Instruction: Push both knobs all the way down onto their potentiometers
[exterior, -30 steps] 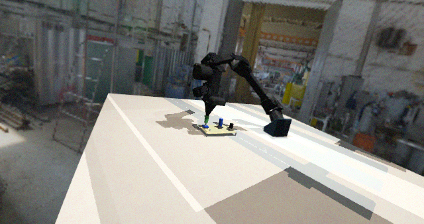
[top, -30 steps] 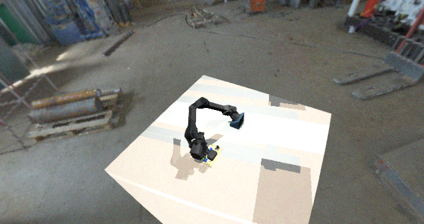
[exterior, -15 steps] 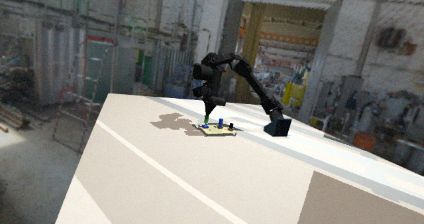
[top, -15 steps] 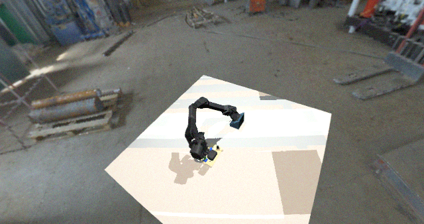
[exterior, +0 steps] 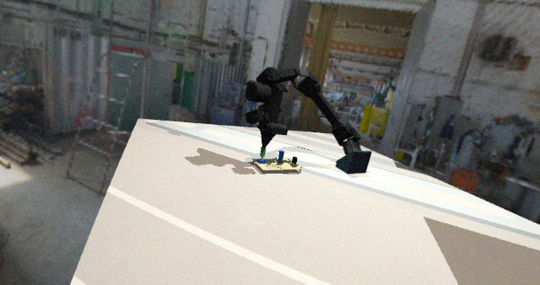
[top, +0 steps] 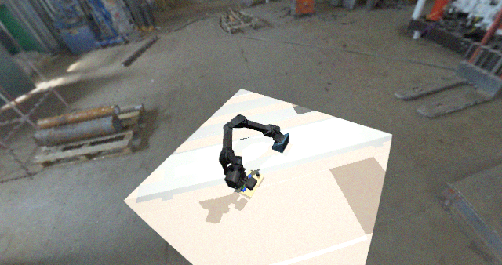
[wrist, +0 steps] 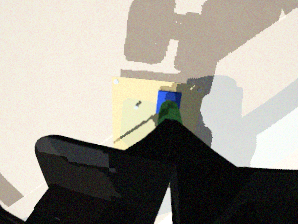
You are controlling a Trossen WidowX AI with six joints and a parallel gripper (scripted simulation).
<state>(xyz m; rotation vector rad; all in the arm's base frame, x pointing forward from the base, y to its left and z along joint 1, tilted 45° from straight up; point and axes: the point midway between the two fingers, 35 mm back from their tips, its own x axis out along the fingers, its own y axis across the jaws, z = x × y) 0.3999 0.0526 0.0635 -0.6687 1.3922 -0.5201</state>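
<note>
Now: gripper tip 1 cm above the green knob. Also, from my gripper tip: blue knob (7 cm behind, 3 cm below).
</note>
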